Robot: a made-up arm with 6 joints. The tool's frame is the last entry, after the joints.
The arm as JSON. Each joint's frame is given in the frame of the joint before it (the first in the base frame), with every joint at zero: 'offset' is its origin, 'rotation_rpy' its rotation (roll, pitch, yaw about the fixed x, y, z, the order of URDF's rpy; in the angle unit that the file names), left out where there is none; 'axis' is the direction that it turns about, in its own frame. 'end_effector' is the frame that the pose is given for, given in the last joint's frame.
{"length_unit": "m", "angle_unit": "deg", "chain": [
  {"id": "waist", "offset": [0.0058, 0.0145, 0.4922], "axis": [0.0, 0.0, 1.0]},
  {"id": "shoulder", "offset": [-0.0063, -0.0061, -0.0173], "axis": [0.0, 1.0, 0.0]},
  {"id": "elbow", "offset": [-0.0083, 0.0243, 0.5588], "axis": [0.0, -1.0, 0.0]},
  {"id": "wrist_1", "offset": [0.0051, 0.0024, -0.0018], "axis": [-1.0, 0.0, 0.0]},
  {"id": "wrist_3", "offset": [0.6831, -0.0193, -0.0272], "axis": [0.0, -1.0, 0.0]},
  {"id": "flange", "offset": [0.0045, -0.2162, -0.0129], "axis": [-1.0, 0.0, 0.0]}
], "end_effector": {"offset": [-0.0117, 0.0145, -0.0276], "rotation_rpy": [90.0, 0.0, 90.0]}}
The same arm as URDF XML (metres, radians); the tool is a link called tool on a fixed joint. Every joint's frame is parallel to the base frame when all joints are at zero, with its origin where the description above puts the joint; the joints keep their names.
<robot name="arm">
  <link name="base_link"/>
  <link name="link1"/>
  <link name="link2"/>
  <link name="link3"/>
  <link name="link4"/>
  <link name="link5"/>
  <link name="link6"/>
  <link name="tool"/>
  <joint name="waist" type="continuous">
    <parent link="base_link"/>
    <child link="link1"/>
    <origin xyz="0.0058 0.0145 0.4922" rpy="0.0000 0.0000 0.0000"/>
    <axis xyz="0 0 1"/>
  </joint>
  <joint name="shoulder" type="continuous">
    <parent link="link1"/>
    <child link="link2"/>
    <origin xyz="-0.0063 -0.0061 -0.0173" rpy="0.0000 0.0000 0.0000"/>
    <axis xyz="0 1 0"/>
  </joint>
  <joint name="elbow" type="continuous">
    <parent link="link2"/>
    <child link="link3"/>
    <origin xyz="-0.0083 0.0243 0.5588" rpy="0.0000 0.0000 0.0000"/>
    <axis xyz="0 -1 0"/>
  </joint>
  <joint name="wrist_1" type="continuous">
    <parent link="link3"/>
    <child link="link4"/>
    <origin xyz="0.0051 0.0024 -0.0018" rpy="0.0000 0.0000 0.0000"/>
    <axis xyz="-1 0 0"/>
  </joint>
  <joint name="wrist_3" type="continuous">
    <parent link="link4"/>
    <child link="link5"/>
    <origin xyz="0.6831 -0.0193 -0.0272" rpy="0.0000 0.0000 0.0000"/>
    <axis xyz="0 -1 0"/>
  </joint>
  <joint name="flange" type="continuous">
    <parent link="link5"/>
    <child link="link6"/>
    <origin xyz="0.0045 -0.2162 -0.0129" rpy="0.0000 0.0000 0.0000"/>
    <axis xyz="-1 0 0"/>
  </joint>
  <joint name="tool_joint" type="fixed">
    <parent link="link6"/>
    <child link="tool"/>
    <origin xyz="-0.0117 0.0145 -0.0276" rpy="1.5708 0.0000 1.5708"/>
  </joint>
</robot>

